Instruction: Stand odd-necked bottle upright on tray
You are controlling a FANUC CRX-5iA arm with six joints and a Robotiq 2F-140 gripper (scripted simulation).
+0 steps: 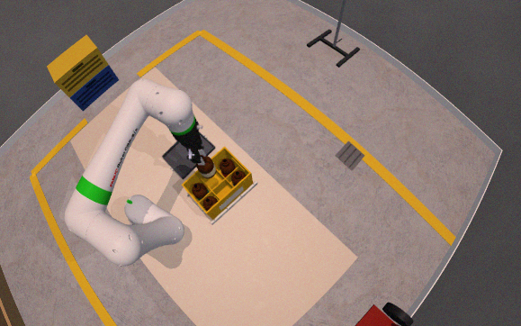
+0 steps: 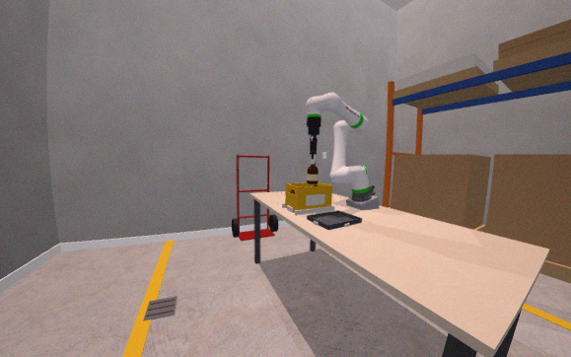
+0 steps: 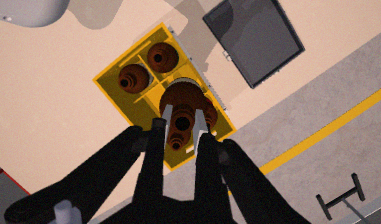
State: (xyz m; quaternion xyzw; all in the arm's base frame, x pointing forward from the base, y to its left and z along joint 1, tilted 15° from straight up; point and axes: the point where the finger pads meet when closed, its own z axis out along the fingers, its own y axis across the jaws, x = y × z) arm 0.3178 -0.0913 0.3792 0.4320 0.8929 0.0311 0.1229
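The brown bottle lies 9 cm below my hand. Also, from my hand: yellow crate (27 cm below, 4 cm to the right, 1 cm behind); dark tray (34 cm below, 24 cm to the left, 3 cm ahead).
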